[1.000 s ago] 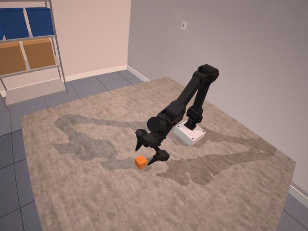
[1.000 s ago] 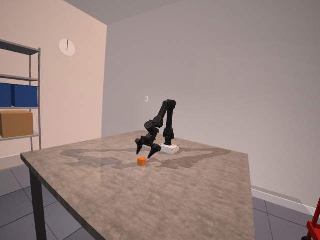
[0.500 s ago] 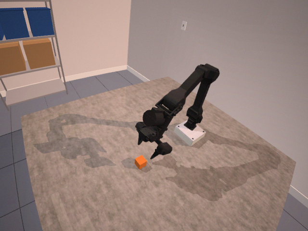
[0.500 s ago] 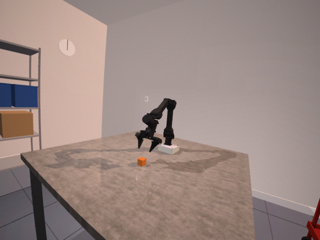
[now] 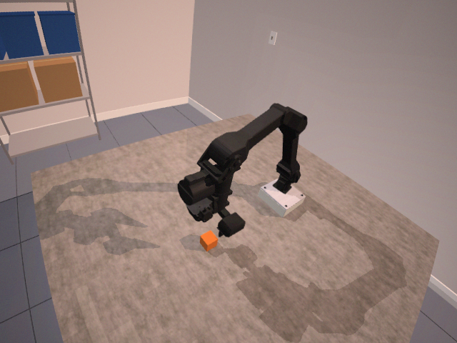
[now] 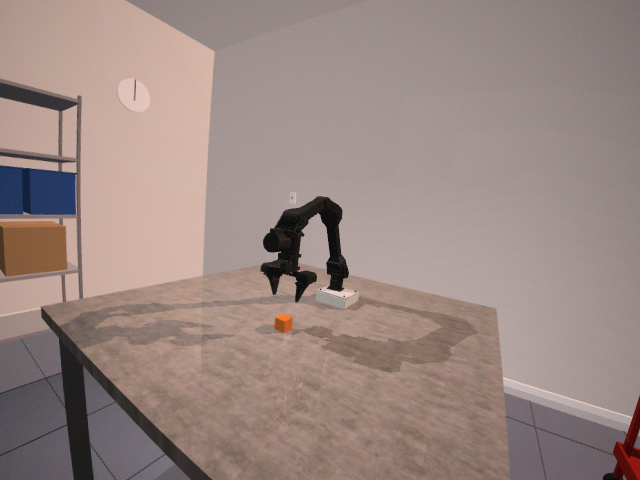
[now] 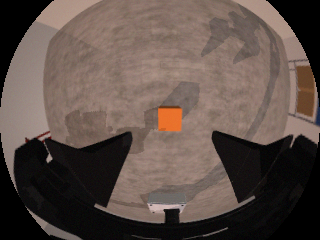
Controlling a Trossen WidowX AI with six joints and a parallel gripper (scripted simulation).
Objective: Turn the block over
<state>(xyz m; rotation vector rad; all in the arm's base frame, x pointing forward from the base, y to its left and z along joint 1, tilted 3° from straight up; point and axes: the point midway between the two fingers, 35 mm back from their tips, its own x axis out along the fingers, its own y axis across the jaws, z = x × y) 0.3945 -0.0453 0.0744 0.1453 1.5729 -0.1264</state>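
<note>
My gripper tip is 9 cm above the orange block and 1 cm past it.
</note>
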